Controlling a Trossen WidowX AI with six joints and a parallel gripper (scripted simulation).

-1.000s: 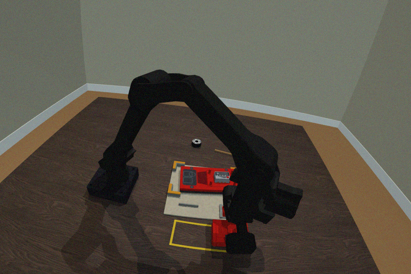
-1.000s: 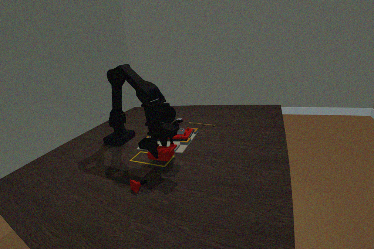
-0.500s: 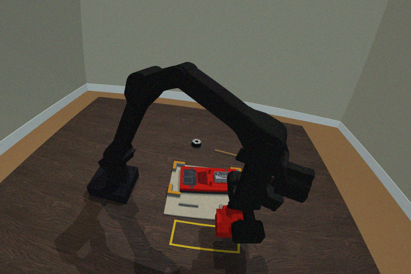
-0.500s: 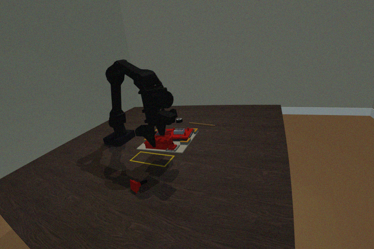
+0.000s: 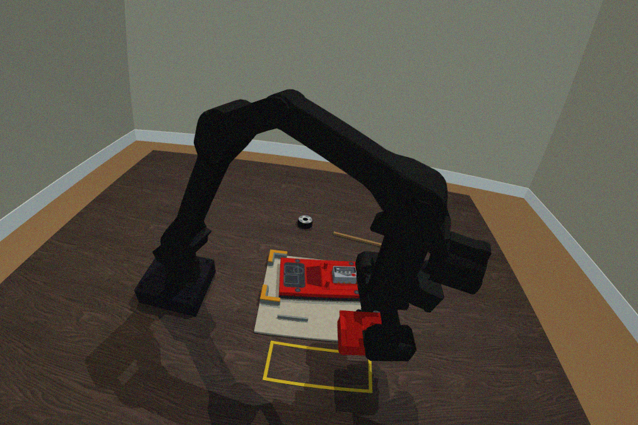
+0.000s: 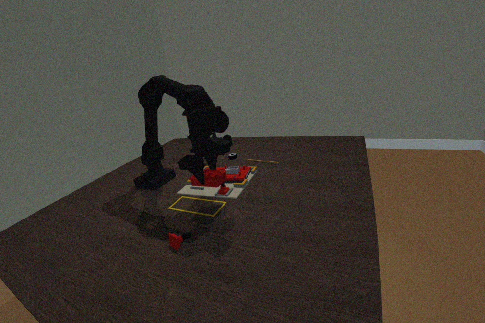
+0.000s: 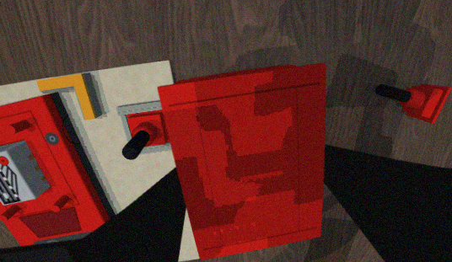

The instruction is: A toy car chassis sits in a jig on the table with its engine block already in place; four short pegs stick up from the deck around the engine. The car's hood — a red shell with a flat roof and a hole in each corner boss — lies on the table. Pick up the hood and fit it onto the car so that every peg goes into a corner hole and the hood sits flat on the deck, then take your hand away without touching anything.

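My gripper tip is 210 mm to the right of the grey engine block, 80 mm above it and 30 mm past it. Also, from my gripper tip: thin wooden stick 370 mm to the left, 100 mm below, 20 mm ahead; then pale plate 170 mm to the left, 90 mm below, 70 mm behind; then red hood 10 mm above.
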